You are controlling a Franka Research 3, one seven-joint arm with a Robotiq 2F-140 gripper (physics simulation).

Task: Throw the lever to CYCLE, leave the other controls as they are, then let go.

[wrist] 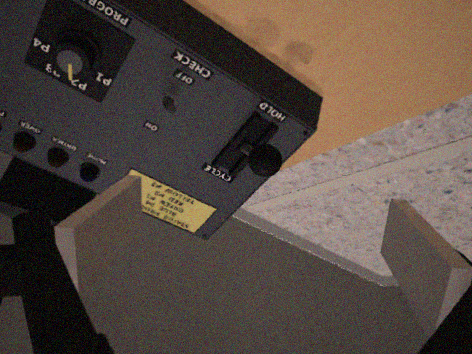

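The lever (265, 160) has a round black knob. It stands out from a slot at the right end of the dark control panel (135, 145). HOLD is printed at the slot's upper end and CYCLE at its lower end. The stem meets the slot around its middle; the exact setting is hard to tell. My gripper (261, 214) is wide open and empty. Its fingers show at the lower left and lower right, with the knob above the gap between them in the view, apart from both. The left fingertip overlaps the yellow label's edge in the view.
The panel also bears the PROGRAM dial (69, 62), its yellow mark by P2, the CHECK toggle (170, 103), small round buttons (58, 156) and a yellow label (175, 202). An orange-brown surface (380, 55) lies behind the panel. Speckled floor (345, 185) shows at the right.
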